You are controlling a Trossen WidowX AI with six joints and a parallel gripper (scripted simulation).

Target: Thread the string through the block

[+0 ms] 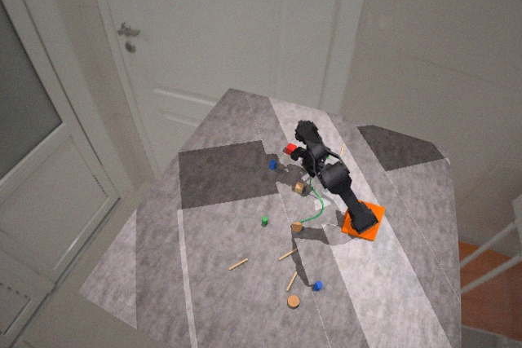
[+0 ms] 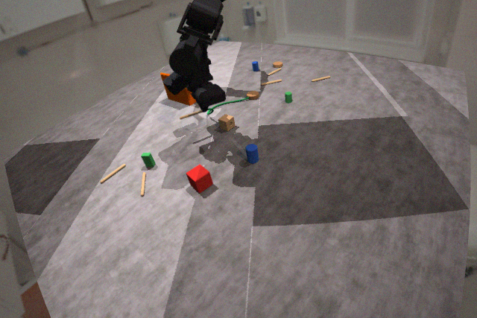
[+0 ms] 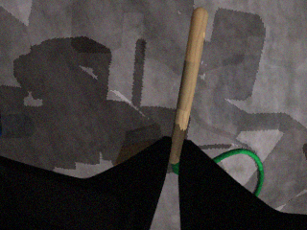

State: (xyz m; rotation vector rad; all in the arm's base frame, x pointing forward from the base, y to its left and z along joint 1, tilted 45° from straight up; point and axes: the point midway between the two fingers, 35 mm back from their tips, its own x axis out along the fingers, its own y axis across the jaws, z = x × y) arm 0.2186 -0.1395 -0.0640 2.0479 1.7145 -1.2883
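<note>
Now: gripper tip 5 cm above the wooden block, 4 cm short of it and 3 cm to the right of it. The rest, counted from my gripper tip: red cube (17 cm to the right, 12 cm ahead, 5 cm below); then green cylinder (22 cm to the left, 14 cm ahead, 5 cm below); then thin wooden stick (1 cm to the right, 1 cm behind).
</note>
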